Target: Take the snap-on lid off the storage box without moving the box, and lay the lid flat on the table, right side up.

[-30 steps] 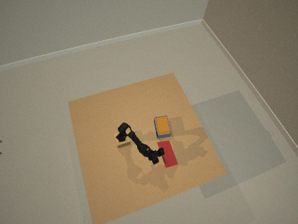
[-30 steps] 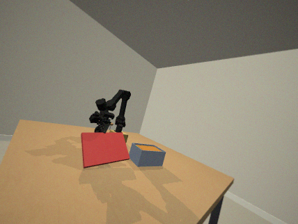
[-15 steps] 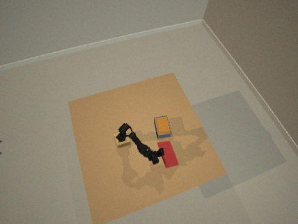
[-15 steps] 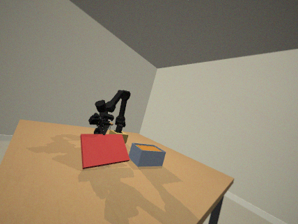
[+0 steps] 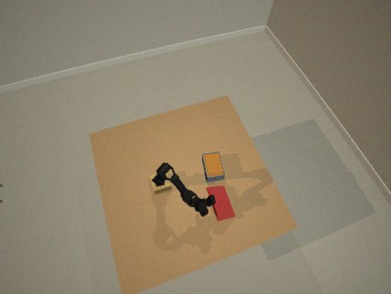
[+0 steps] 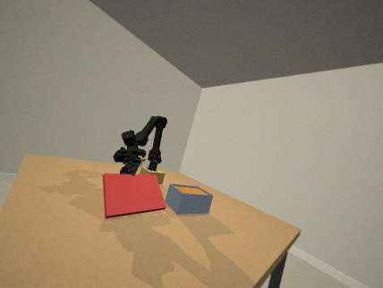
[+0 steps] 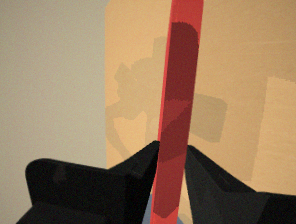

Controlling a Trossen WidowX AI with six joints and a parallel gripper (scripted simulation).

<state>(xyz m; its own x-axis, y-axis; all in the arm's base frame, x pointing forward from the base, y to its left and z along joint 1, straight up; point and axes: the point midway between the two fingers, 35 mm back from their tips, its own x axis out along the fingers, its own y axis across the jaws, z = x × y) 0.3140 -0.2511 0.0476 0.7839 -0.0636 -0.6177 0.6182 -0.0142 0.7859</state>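
The red lid is 70 mm ahead of my gripper tip, 40 mm below it and 10 mm to the left of it. Also, from my gripper tip: blue storage box 300 mm to the left, 80 mm ahead, 60 mm below.
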